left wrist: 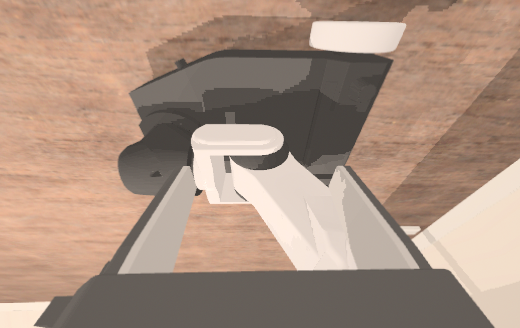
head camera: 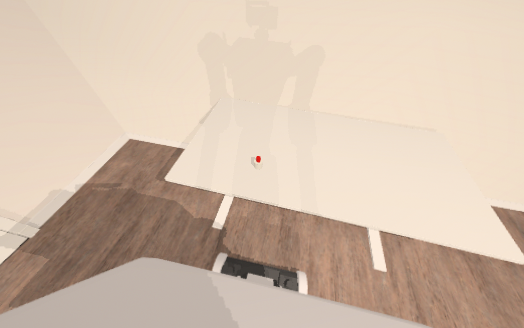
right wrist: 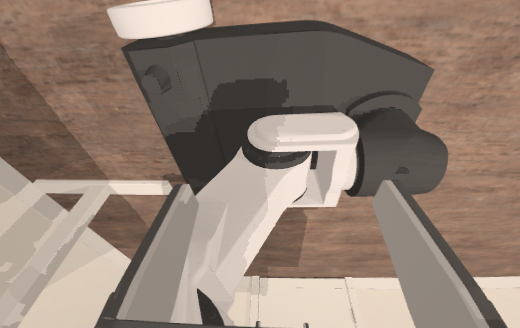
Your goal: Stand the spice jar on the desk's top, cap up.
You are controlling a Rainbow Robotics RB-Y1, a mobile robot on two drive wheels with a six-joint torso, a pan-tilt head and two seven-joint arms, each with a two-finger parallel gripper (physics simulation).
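Places are measured from the robot's base along level axes (x ahead, y left, z up), in metres.
Pixels of known places: left gripper, between the fingertips: (left wrist: pixel 263 176) (right wrist: pixel 281 322); right gripper, between the fingertips: (right wrist: pixel 282 193).
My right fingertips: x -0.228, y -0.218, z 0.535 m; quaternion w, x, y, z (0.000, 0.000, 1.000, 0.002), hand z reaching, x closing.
Behind a point stands the place of what it marks.
The spice jar (head camera: pixel 258 162) {x 0.415, y 0.107, z 0.769 m}, small and whitish with a red cap, stands upright, cap up, on the white desk's top (head camera: pixel 360 165) {x 0.559, y -0.431, z 0.721 m}, left of its middle in the head view. My left gripper (left wrist: pixel 263 176) {x -0.230, y 0.216, z 0.535 m} is open and empty; its wrist view looks down on the robot's own base and the floor. My right gripper (right wrist: pixel 282 193) {x -0.228, y -0.218, z 0.535 m} is open and empty too, with the base and the floor beyond its fingers. Both grippers are away from the jar, and neither shows in the head view. The jar does not show in either wrist view.
The desk stands against the wall (head camera: pixel 380 60) {x 1.037, y -0.442, z 1.070 m}, with white legs (head camera: pixel 223 212) (head camera: pixel 377 250) below its near edge. The robot's dark wheeled base (left wrist: pixel 260 75) {x -0.224, y 0.190, z 0.170 m} (right wrist: pixel 260 60) {x -0.200, y -0.181, z 0.169 m} is on the brown wood floor (head camera: pixel 165 225) {x 0.220, y 0.808, z 0.001 m}. The robot's shadow falls over the wall and desk.
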